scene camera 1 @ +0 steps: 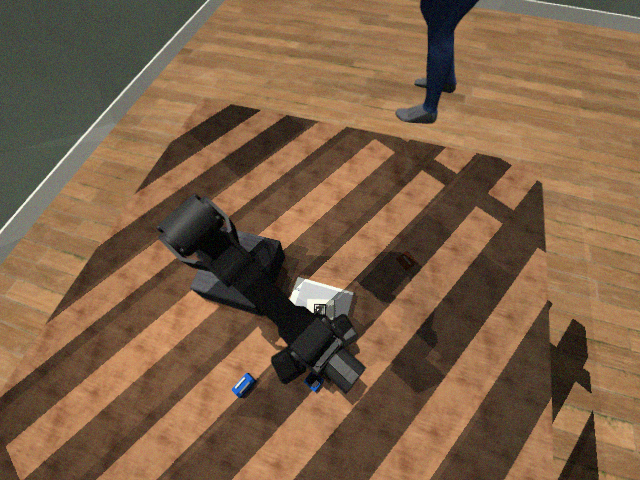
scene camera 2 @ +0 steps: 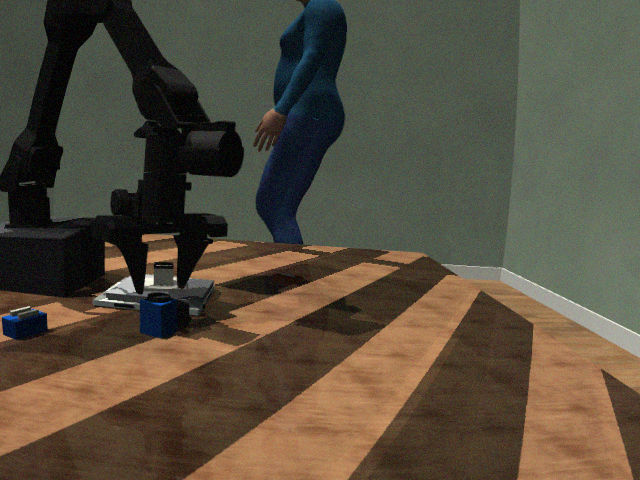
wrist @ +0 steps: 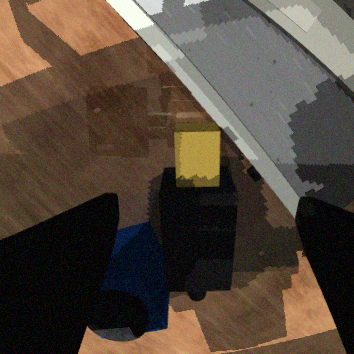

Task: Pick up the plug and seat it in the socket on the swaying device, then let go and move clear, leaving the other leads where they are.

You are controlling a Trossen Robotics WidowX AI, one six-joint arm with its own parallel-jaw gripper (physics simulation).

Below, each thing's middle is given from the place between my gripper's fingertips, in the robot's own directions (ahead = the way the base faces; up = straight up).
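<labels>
From the plug (wrist: 197, 198), my gripper is 20 mm to the left, 10 mm short of it and 20 mm above it. The device (scene camera 2: 196, 290) is 100 mm to the left of my hand, 30 mm behind it and 10 mm below it.
</labels>
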